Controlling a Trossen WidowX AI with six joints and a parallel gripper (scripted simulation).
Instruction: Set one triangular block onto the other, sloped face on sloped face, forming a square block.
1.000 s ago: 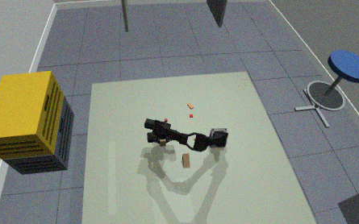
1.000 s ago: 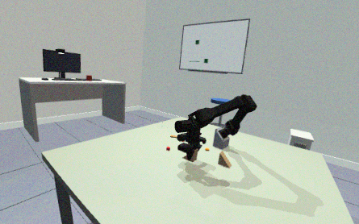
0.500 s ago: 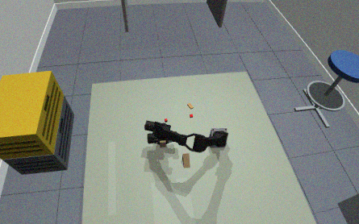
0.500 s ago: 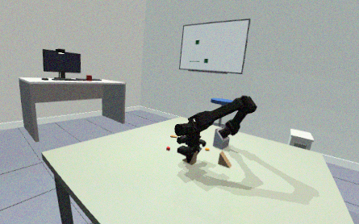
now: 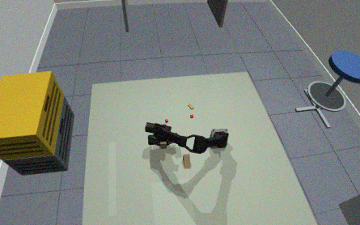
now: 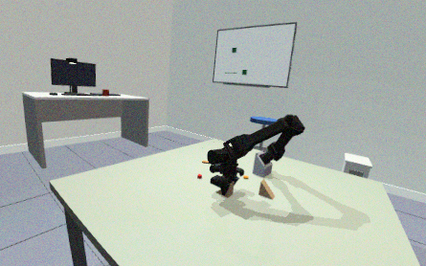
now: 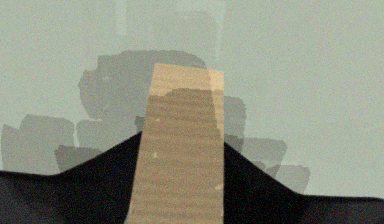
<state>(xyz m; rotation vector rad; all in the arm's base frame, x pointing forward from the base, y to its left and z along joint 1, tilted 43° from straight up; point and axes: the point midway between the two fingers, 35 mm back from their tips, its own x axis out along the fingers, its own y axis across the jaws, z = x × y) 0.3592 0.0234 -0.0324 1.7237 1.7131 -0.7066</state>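
Right now my gripper tip is 10 mm to the right of the tan wooden triangular block and 10 mm below it. From my gripper tip the other things lie so: red cube (30 mm behind, 190 mm to the right); orange cube (220 mm behind, 30 mm to the right).
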